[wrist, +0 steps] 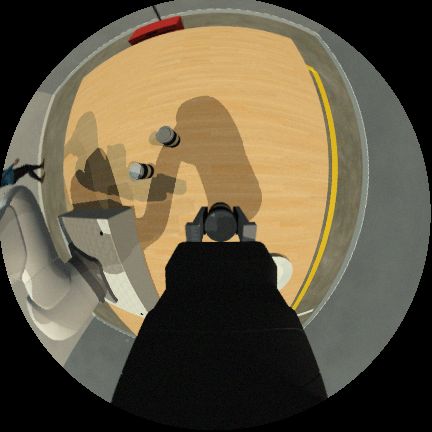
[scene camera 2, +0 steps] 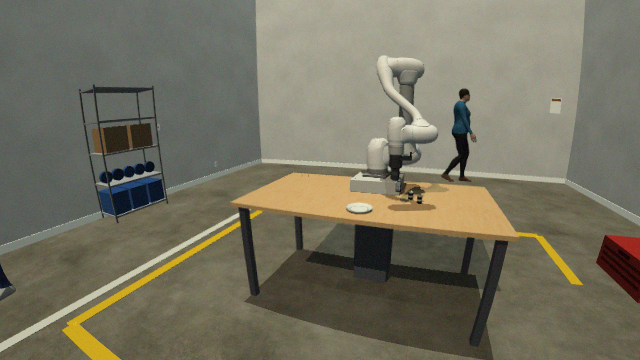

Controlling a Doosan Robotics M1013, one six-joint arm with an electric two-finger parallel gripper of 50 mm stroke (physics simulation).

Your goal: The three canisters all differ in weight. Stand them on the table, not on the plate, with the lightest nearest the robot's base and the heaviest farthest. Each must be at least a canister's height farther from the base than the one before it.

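Frame: origin at the arm's base, x left, y back, z up, level; millimetres.
Seen in the pictures: gripper, fingertip midpoint: (wrist: 219, 214) (scene camera 2: 398, 189); arm's base at its link origin: (wrist: 91, 273) (scene camera 2: 377, 175).
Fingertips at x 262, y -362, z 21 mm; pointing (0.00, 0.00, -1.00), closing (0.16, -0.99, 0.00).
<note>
Offsets run from my fingertips to a thing's top centre. Level surfaces: height alone.
My gripper (scene camera 2: 399, 187) (wrist: 219, 214) points down and is shut on a dark grey-topped canister {dx -1, dy +0, dz +40 mm} (wrist: 221, 223), which it holds upright above the table {dz -103 mm} (scene camera 2: 300, 195) (wrist: 270, 90). The canister's lower part is mostly hidden in the wrist view. A second canister {dx +41, dy +162, dz -52 mm} (scene camera 2: 410, 195) (wrist: 141, 171), with a light grey top and black bands, stands on the table on the robot base's side. A third canister {dx +109, dy +112, dz -52 mm} (scene camera 2: 419, 199) (wrist: 167, 136), with a grey top and black bands, stands close by, slightly farther from the base. The white plate {dx -181, dy -157, dz -87 mm} (scene camera 2: 350, 208) (wrist: 288, 271) lies on the table, partly hidden by the gripper body in the wrist view. Weights cannot be seen.
The robot's pale base block (scene camera 2: 367, 185) (wrist: 95, 227) sits at the table's rear edge. Arm shadows fall across the table around the two standing canisters. A person in a teal top (scene camera 2: 462, 120) (wrist: 9, 175) is behind the table. A shelf rack (scene camera 2: 123, 90) stands far left.
</note>
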